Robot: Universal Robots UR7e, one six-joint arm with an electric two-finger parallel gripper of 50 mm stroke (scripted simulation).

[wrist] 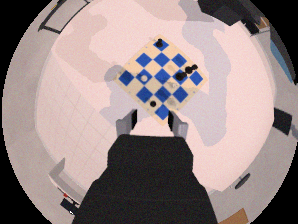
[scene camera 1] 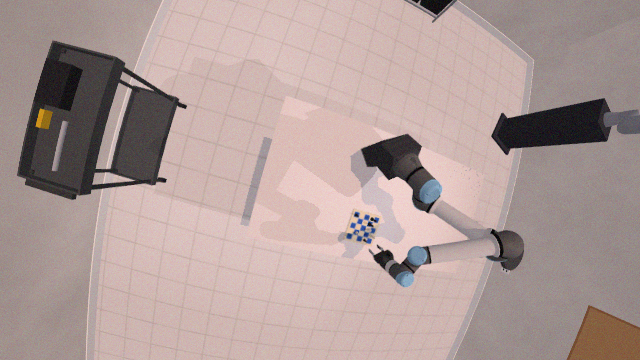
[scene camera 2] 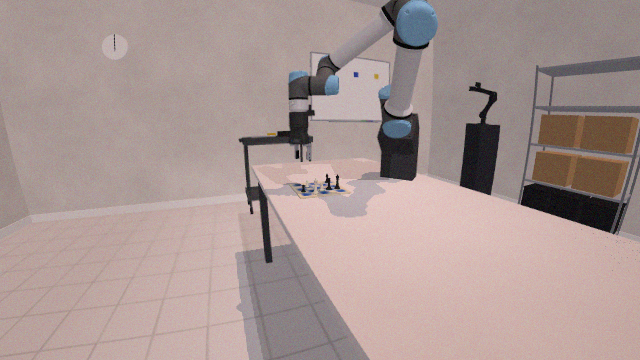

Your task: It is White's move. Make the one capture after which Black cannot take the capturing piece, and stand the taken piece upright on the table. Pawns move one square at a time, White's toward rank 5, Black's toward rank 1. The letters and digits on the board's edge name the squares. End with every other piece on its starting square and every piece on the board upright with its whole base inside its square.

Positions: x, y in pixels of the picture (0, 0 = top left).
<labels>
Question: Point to a blue-and-cream chessboard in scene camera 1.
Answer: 360, 224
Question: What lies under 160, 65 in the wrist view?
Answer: A blue-and-cream chessboard.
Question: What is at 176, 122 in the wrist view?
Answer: The gripper.
</labels>
